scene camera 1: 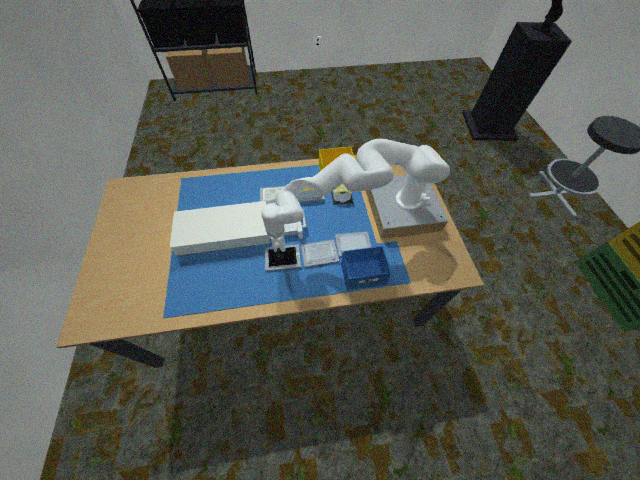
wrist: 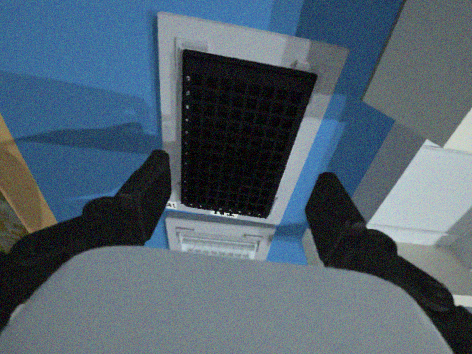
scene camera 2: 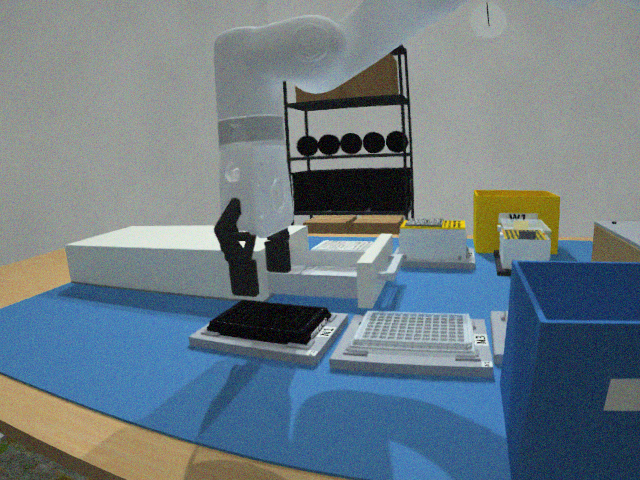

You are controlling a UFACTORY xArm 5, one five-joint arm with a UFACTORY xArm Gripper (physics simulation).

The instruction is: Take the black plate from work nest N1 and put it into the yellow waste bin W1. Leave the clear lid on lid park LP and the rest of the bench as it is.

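Pixels of known places: gripper, fingertip midpoint: [scene camera 1: 280,250] [wrist: 242,181] [scene camera 2: 263,282]; arm's base, link origin: [scene camera 1: 408,200].
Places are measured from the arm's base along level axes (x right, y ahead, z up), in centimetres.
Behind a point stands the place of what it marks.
Observation:
The black plate [scene camera 1: 283,257] [scene camera 2: 268,321] @(y 60.0, x -31.2, z -6.0 cm) [wrist: 237,145] @(y 62.0, x -29.7, z -6.0 cm) lies flat on work nest N1 [scene camera 1: 266,265] @(y 68.0, x -34.2, z -7.4 cm) [scene camera 2: 200,341] @(y 66.5, x -36.5, z -7.8 cm) [wrist: 169,90] @(y 64.0, x -35.4, z -7.4 cm), a grey base. My gripper [scene camera 1: 279,250] @(y 61.7, x -29.1, z -2.1 cm) [scene camera 2: 261,283] @(y 61.7, x -29.1, z -2.1 cm) [wrist: 242,181] @(y 61.7, x -29.1, z -2.1 cm) is open and empty, pointing down above the plate. In the wrist view its fingers stand apart on either side of the plate's near part, and scene camera 2 shows a gap between the fingertips and the plate. The yellow waste bin W1 [scene camera 1: 336,156] @(y 35.2, x 33.1, z -2.5 cm) [scene camera 2: 485,222] @(y 41.0, x 19.1, z -2.1 cm) stands at the back, partly hidden. I cannot read an LP label or tell which pad carries the clear lid.
A clear-looking plate [scene camera 1: 319,253] @(y 43.9, x -27.9, z -6.4 cm) [scene camera 2: 413,329] @(y 43.8, x -27.7, z -6.0 cm) sits on nest N3 beside N1. A pale pad [scene camera 1: 353,241] @(y 27.7, x -20.8, z -6.6 cm) and a blue bin [scene camera 1: 365,266] @(y 22.5, x -33.3, z -8.2 cm) [scene camera 2: 573,372] @(y 29.3, x -44.7, z 0.3 cm) stand farther right. A long white instrument [scene camera 1: 219,227] @(y 90.6, x -18.6, z -0.2 cm) [scene camera 2: 170,263] @(y 83.5, x -24.9, z -2.7 cm) with a drawer out stands behind N1.

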